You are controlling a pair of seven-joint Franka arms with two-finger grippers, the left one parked.
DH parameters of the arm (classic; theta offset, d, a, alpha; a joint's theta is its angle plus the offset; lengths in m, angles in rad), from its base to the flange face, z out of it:
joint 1: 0 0.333 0 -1.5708
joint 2: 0 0 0 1.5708
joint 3: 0 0.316 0.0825 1.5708
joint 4: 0 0 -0.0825 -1.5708
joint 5: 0 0.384 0 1.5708
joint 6: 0 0 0.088 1.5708
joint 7: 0 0.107 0 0
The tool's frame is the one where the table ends.
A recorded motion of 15 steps. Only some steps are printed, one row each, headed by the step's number.
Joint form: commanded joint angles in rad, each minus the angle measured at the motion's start. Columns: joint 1, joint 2, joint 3, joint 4, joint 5, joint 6, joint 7.
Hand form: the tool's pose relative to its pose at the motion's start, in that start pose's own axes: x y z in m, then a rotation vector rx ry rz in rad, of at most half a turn. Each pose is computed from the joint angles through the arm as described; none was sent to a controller.
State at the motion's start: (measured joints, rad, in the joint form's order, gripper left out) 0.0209 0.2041 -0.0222 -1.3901 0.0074 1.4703 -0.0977
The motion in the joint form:
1: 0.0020 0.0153 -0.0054 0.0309 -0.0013 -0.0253 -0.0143
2: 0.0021 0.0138 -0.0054 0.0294 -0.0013 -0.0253 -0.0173
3: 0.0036 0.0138 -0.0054 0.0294 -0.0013 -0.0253 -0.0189
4: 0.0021 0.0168 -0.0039 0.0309 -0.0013 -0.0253 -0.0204
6: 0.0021 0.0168 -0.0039 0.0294 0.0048 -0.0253 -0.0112
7: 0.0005 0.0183 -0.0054 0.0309 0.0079 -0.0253 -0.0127
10: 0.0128 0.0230 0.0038 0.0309 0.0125 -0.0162 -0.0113
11: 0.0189 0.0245 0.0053 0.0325 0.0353 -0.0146 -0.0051
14: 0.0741 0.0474 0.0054 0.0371 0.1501 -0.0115 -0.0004
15: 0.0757 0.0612 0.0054 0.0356 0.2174 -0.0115 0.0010
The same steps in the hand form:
1: 0.0016 0.0018 -0.0033 -0.0014 -0.0099 -0.0109
2: 0.0011 0.0017 -0.0035 -0.0013 -0.0099 -0.0140
3: 0.0012 0.0008 -0.0035 -0.0015 -0.0099 -0.0171
4: 0.0021 0.0010 -0.0024 -0.0011 -0.0114 -0.0186
6: 0.0022 0.0003 -0.0018 0.0050 -0.0122 -0.0101
7: 0.0025 0.0018 -0.0016 0.0081 -0.0119 -0.0089
10: 0.0062 -0.0110 0.0004 0.0115 -0.0073 -0.0293
11: 0.0073 -0.0181 0.0003 0.0332 -0.0038 -0.0332
14: 0.0162 -0.0649 0.0105 0.1410 -0.0143 -0.0942
15: 0.0205 -0.0734 0.0179 0.2085 -0.0259 -0.0992

